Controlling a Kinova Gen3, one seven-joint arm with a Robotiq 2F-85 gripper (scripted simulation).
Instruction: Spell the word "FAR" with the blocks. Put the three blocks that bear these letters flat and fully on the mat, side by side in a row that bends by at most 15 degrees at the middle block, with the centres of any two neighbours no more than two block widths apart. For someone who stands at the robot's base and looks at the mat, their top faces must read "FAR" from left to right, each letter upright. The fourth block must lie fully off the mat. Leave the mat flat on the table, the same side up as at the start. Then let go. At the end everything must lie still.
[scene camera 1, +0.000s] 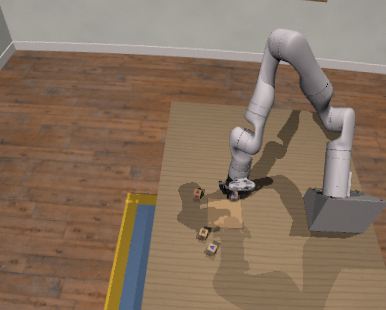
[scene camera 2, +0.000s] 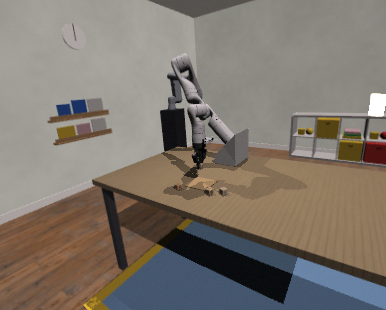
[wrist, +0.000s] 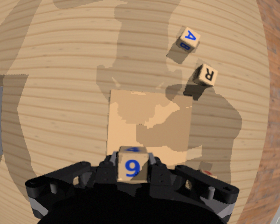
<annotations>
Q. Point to a tan mat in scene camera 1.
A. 222, 213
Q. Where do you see my gripper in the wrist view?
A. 132, 159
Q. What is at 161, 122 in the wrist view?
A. A tan mat.
</annotations>
